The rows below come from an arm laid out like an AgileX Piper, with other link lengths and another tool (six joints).
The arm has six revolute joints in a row. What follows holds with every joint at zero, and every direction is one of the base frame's.
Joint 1 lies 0.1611 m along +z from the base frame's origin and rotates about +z.
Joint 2 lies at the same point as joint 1 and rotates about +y.
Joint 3 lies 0.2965 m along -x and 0.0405 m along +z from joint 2 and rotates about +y.
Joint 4 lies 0.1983 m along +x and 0.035 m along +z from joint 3 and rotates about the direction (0.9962, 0, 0.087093).
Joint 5 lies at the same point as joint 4 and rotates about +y.
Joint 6 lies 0.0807 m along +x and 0.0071 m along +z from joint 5 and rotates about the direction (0.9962, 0, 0.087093).
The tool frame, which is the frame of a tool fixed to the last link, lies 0.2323 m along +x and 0.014 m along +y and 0.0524 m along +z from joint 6; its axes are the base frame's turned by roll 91.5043, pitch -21.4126 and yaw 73.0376 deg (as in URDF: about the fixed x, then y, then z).
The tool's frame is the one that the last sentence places.
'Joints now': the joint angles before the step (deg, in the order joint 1, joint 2, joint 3, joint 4, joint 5, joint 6). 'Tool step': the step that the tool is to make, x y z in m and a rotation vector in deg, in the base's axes. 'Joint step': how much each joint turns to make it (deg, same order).
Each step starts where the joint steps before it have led.
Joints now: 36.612, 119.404, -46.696, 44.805, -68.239, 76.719
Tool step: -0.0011, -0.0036, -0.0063, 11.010, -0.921, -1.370
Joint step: 0.008, -0.004, -0.007, 0.355, -0.109, 10.990
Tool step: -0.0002, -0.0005, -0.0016, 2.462, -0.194, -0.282
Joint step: -0.001, 0.008, -0.003, 0.055, -0.002, 2.468
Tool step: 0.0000, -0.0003, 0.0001, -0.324, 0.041, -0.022
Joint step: -0.012, 0.005, -0.001, 0.044, -0.001, -0.337
